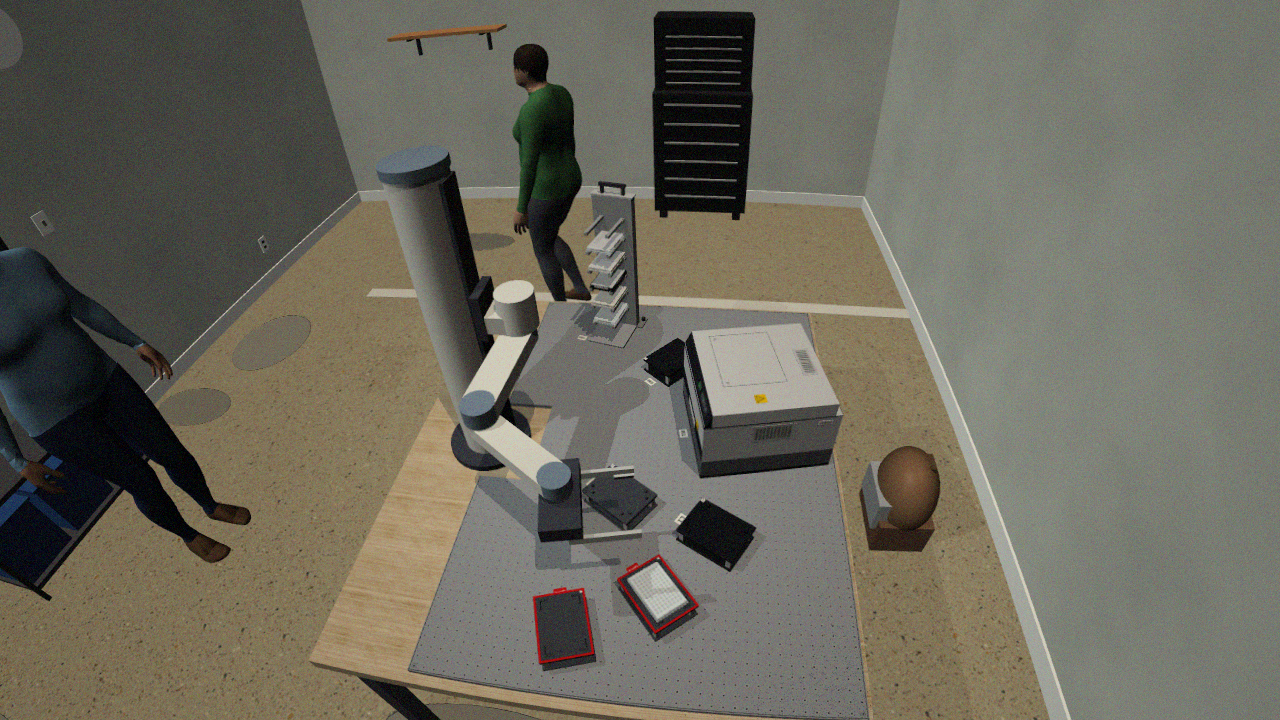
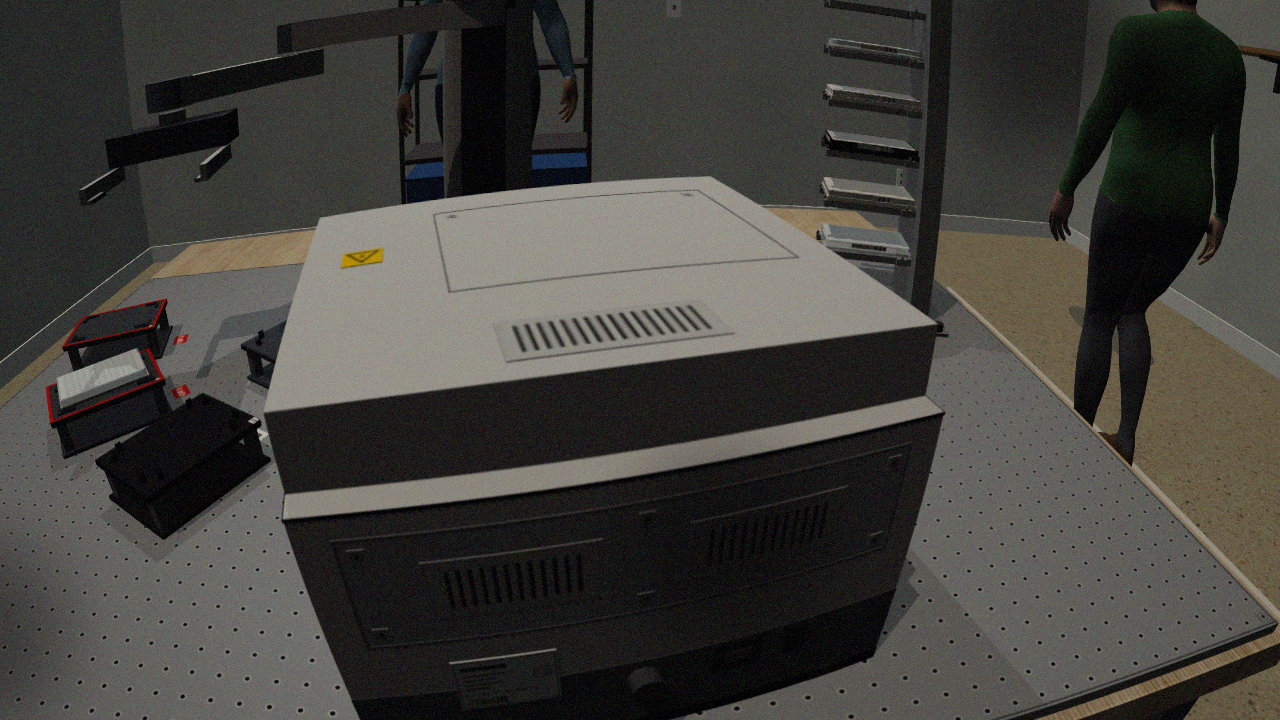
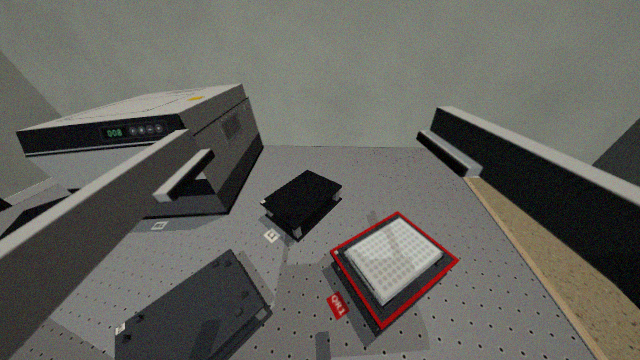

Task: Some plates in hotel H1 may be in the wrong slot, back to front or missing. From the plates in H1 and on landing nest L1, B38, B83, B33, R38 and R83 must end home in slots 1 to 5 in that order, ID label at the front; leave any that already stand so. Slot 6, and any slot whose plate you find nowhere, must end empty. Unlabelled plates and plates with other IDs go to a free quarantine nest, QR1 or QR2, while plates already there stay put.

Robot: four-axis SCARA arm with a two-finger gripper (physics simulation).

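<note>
My gripper (image 1: 636, 501) (image 2: 156, 174) (image 3: 313, 132) is open and empty, raised above the bench and pointing toward the right wall. A clear-lidded white plate (image 1: 657, 589) (image 2: 101, 377) (image 3: 395, 260) sits on red-rimmed nest QR1 (image 1: 637, 606) (image 3: 420, 294); its ID is not readable now. Red-rimmed QR2 (image 1: 563, 626) (image 2: 120, 324) is empty. A black nest (image 1: 714, 533) (image 2: 183, 438) (image 3: 302, 197), whose small label looks like L1, is empty. Hotel H1 (image 1: 633, 259) (image 2: 932, 134) holds plates in its five lower levels, the middle one darker; its top level looks empty. Hotel IDs are unreadable.
A dark grey nest (image 1: 620, 497) (image 3: 190, 305) stands bare below the fingers. A large white instrument (image 1: 760, 376) (image 2: 590, 358) (image 3: 220, 130) stands at the right of the bench. Another black nest (image 1: 666, 360) stands between it and the hotel. Two people stand beyond the bench.
</note>
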